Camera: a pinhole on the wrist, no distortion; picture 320 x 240 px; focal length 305.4 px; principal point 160.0 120.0 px. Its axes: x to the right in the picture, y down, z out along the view. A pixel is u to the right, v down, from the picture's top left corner.
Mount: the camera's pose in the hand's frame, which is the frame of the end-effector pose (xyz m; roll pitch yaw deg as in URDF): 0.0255 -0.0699 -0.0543 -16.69 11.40 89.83
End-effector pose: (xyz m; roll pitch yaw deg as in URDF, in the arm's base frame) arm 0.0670 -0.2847 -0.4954 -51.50 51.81 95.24
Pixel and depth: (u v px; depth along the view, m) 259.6 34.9 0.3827
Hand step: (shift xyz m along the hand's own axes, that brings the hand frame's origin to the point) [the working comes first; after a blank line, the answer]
In the camera's frame: 0.1248 -0.1066 0.3827

0.0183 0.1310 0.3104
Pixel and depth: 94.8 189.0 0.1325
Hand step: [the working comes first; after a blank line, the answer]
In the camera's frame: -0.0283 0.0299 0.1325

-0.0412 -0.0740 0.0673
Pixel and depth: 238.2 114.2 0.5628
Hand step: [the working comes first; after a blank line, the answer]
In the camera's frame: 0.1441 -0.0107 0.5628

-0.1252 0.1790 0.4487
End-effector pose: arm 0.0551 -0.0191 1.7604 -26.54 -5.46 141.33
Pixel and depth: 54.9 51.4 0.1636
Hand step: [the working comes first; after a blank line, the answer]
In the camera's frame: -0.0563 -0.0367 0.1636

0.0136 -0.0920 0.1208
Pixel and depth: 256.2 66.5 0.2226
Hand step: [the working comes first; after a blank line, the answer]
In the camera's frame: 0.0701 -0.0390 0.2226

-0.0007 0.0433 0.1518
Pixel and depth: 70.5 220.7 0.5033
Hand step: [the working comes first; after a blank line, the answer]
In the camera's frame: -0.1475 0.1660 0.5033

-0.2782 -0.1277 0.4007
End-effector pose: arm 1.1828 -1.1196 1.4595 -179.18 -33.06 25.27
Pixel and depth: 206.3 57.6 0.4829
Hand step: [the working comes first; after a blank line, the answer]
In the camera's frame: 0.0732 -0.0987 0.4829

-0.0182 0.0990 0.4124
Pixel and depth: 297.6 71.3 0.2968
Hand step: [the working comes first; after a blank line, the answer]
In the camera's frame: 0.1337 -0.0473 0.2968

-0.0138 0.1202 0.2113
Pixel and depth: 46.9 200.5 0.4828
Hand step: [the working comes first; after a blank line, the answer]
In the camera's frame: -0.1788 0.1273 0.4828

-0.2353 -0.1602 0.3986
